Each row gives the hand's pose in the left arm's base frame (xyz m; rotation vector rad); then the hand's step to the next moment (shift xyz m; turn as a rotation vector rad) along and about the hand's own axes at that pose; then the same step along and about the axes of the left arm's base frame.
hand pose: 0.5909 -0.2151 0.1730 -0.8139 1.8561 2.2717
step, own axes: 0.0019 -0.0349 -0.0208 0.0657 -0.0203 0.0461
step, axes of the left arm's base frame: 0.0193 -0.0111 -0.0341 -0.0636 0.0316 -0.0426
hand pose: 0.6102 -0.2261 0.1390 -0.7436 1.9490 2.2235
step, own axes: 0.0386 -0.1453 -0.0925 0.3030 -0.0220 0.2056
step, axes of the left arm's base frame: 0.0485 -0.0714 -0.1540 -0.3182 0.1261 -0.1320
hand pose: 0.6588 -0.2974 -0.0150 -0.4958 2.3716 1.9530
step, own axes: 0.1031 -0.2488 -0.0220 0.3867 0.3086 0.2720
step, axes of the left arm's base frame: -0.0289 -0.0845 -0.2550 -0.4958 0.2246 0.1500
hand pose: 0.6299 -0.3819 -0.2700 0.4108 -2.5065 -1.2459
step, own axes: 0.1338 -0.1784 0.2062 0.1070 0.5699 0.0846
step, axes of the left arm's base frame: -0.1831 -0.0074 -0.2422 -0.1969 0.3500 0.4267
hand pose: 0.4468 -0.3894 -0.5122 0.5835 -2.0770 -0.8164
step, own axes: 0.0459 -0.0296 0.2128 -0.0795 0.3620 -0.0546
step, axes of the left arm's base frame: -0.1963 0.0237 -0.0958 0.0466 0.2798 0.2447
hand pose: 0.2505 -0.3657 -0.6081 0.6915 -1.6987 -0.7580
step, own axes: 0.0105 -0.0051 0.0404 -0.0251 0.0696 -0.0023
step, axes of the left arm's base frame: -0.0413 -0.0056 -0.0057 0.0033 0.0625 0.0396
